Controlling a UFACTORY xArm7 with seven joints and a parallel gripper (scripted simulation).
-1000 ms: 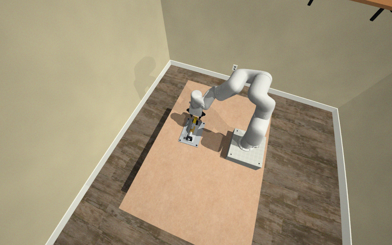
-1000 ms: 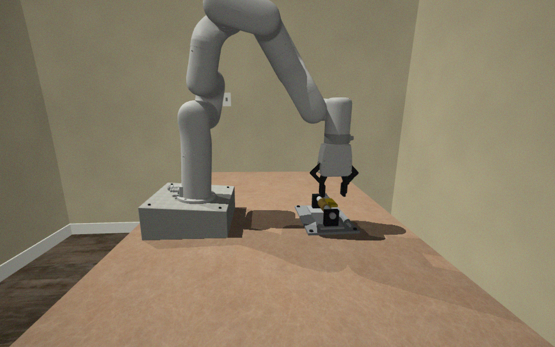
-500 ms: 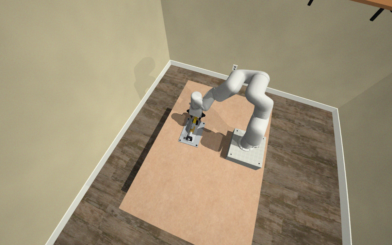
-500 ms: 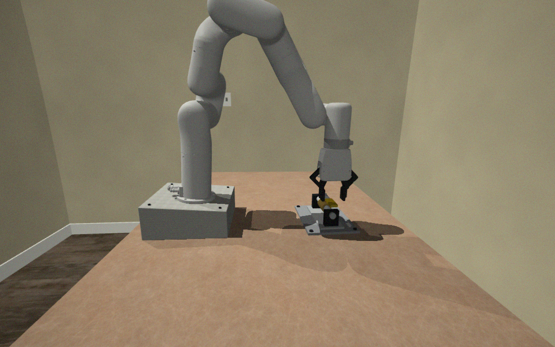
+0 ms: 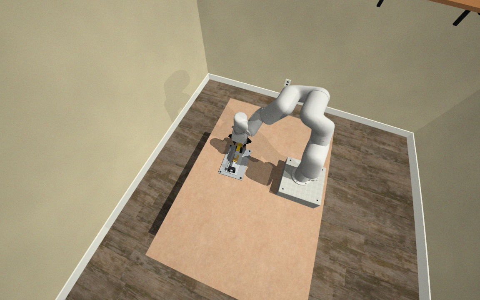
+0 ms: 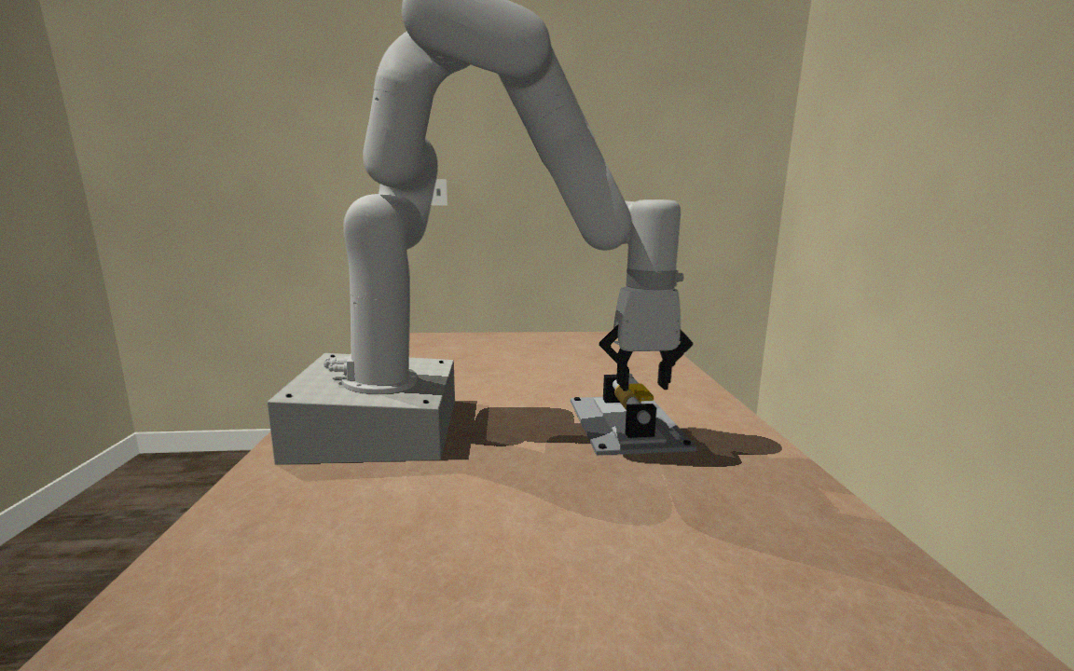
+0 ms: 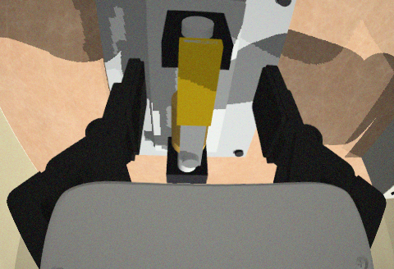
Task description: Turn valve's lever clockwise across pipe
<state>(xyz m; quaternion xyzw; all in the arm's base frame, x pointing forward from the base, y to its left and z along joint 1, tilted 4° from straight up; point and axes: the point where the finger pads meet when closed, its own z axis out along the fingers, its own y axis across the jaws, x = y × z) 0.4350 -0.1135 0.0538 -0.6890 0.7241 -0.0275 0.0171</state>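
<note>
My gripper is now 5 cm to the right of the yellow lever and 3 cm above it. Also, from my hand: grey baseplate (1 cm ahead, 9 cm to the left, 11 cm below).
</note>
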